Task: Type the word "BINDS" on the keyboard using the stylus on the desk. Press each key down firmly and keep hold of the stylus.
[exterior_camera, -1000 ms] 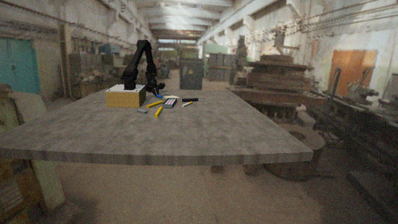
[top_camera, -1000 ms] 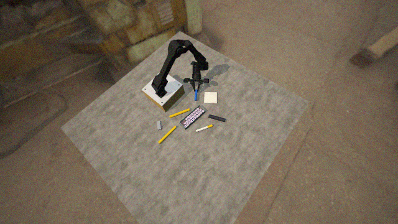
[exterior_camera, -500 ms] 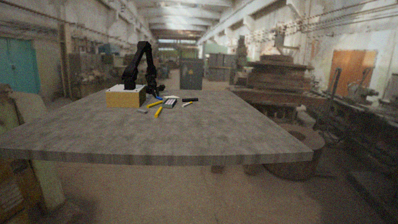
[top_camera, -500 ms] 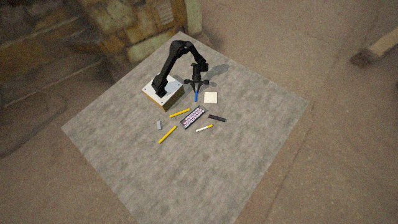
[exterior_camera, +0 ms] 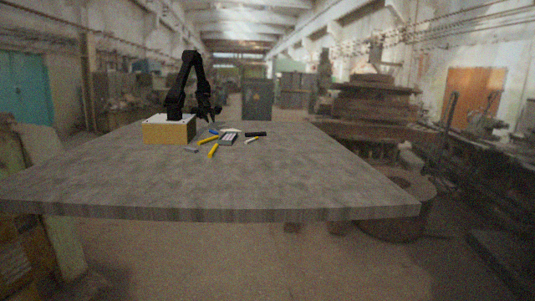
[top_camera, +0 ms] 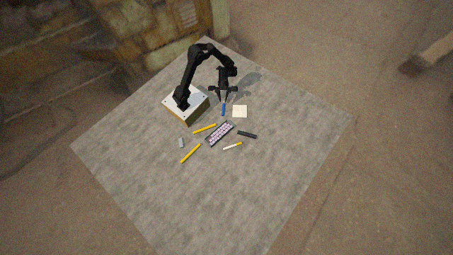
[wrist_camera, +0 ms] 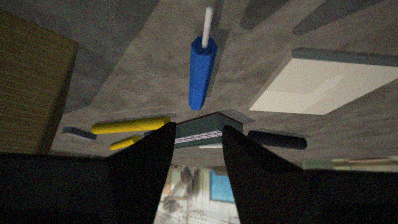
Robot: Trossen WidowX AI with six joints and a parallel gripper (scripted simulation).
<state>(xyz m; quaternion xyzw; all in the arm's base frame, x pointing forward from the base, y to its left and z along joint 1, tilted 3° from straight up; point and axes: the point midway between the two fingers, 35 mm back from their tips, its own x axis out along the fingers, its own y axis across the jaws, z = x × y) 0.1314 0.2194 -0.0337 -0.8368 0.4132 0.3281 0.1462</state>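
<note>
My gripper tip is 50 mm above the blue stylus. Round my gripper tip: black rod 260 mm ahead, 60 mm to the right, 50 mm below; white sheet 110 mm ahead, 60 mm below, 40 mm to the left; white-and-yellow stick 240 mm ahead, 160 mm to the right, 50 mm below.
</note>
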